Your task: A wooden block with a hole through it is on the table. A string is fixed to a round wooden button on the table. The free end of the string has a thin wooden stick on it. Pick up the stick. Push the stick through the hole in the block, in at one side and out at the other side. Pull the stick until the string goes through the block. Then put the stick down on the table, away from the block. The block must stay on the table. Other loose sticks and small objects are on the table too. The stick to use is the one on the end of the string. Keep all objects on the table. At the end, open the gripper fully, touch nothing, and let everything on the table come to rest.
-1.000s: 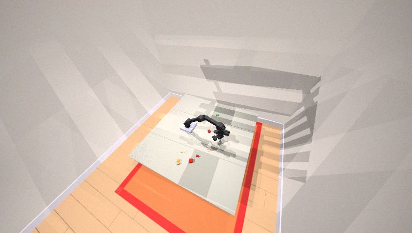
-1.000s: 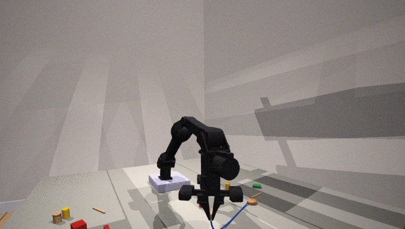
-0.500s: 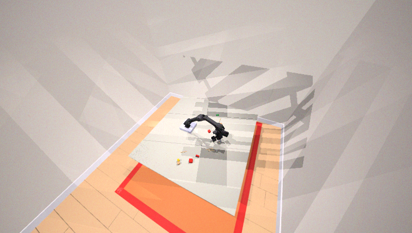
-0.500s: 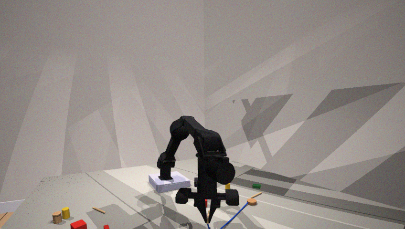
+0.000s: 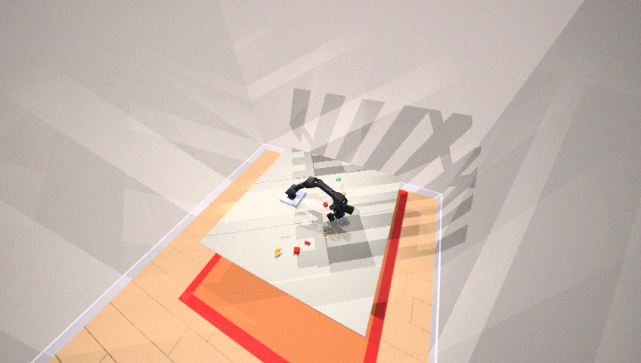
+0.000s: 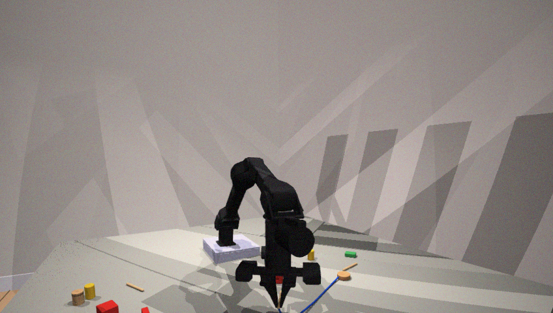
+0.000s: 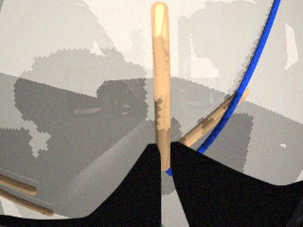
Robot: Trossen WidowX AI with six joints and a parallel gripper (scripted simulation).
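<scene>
Now: the red block 16 cm behind my gripper tip, 9 cm to the left of it and 2 cm below it. Also, from my gripper tip: yellow cylinder 28 cm to the left, 24 cm behind, 2 cm below; then round wooden button 27 cm to the left, 7 cm behind, 3 cm below; then green block 42 cm to the left, 18 cm behind, 3 cm below.
</scene>
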